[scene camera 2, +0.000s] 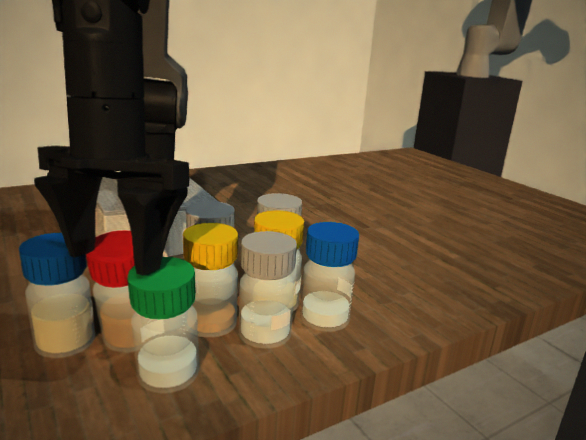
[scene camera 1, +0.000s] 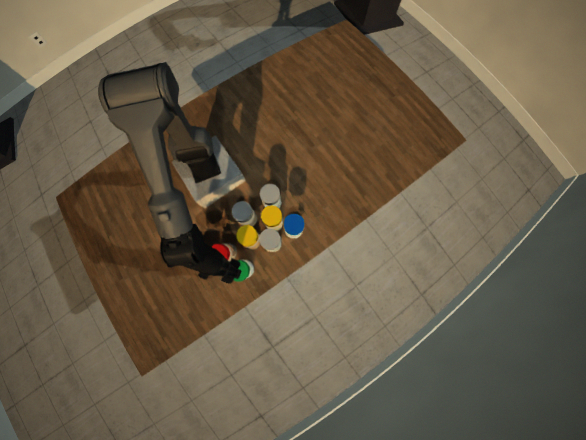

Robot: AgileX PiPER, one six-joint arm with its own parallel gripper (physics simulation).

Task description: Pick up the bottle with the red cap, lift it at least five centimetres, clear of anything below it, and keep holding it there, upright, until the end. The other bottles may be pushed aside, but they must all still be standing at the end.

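The bottle with the red cap (scene camera 1: 221,251) (scene camera 2: 111,272) stands upright on the wooden table, partly hidden by the arm in the scene camera 1 view and by a finger and the green-capped bottle in the scene camera 2 view. My gripper (scene camera 1: 218,272) (scene camera 2: 114,261) is open and points down, its fingertips at about cap height. In the scene camera 2 view one fingertip overlaps the edge of a blue cap (scene camera 2: 50,259), the other the top of a green cap (scene camera 1: 243,270) (scene camera 2: 162,291), with the red cap showing between them. Whether they touch cannot be told.
Upright bottles with yellow caps (scene camera 1: 247,236) (scene camera 2: 210,245) (scene camera 1: 271,216) (scene camera 2: 279,225), grey caps (scene camera 1: 270,240) (scene camera 2: 268,254) (scene camera 1: 270,194) (scene camera 2: 279,202) (scene camera 1: 243,213) (scene camera 2: 212,214) and another blue cap (scene camera 1: 294,225) (scene camera 2: 332,243) stand close by. The table's (scene camera 1: 350,100) (scene camera 2: 425,240) front edge is near the green-capped bottle.
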